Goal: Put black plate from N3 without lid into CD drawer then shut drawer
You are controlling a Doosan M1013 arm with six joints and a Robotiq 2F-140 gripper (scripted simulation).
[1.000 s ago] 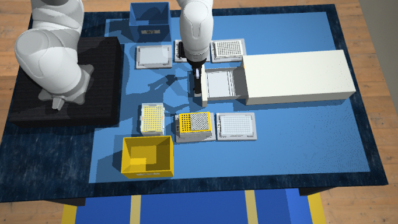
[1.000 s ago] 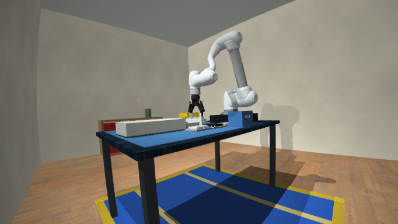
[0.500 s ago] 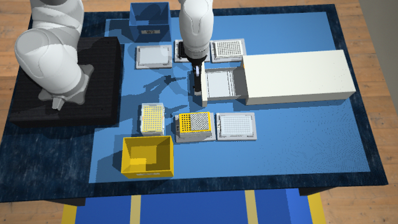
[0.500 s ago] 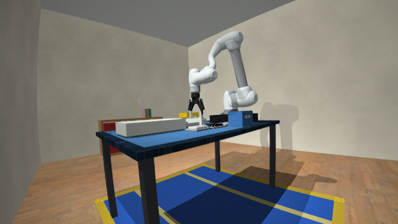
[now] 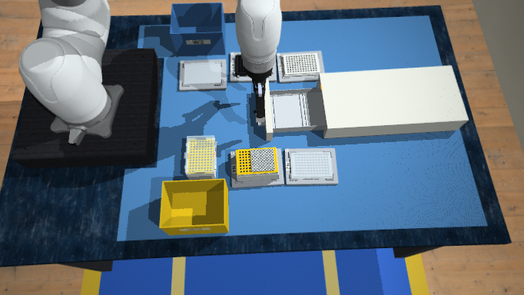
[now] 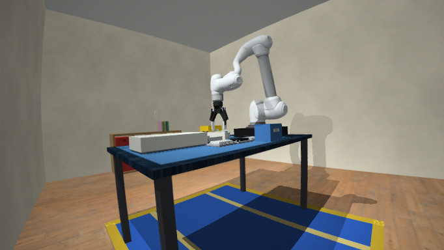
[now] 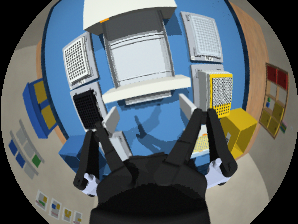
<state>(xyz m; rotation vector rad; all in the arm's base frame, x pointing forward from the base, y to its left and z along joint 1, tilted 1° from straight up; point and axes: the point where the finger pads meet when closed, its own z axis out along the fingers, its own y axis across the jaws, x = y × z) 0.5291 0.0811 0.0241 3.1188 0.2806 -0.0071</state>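
Right now the black plate is 190 mm to the left of my hand, 90 mm below it and 40 mm behind it. Round my hand: grey work nest (190 mm to the left, 100 mm below, 40 mm behind); then yellow rack (200 mm to the right, 50 mm below, 10 mm ahead); then drawer (130 mm ahead, 80 mm below, 20 mm to the left).
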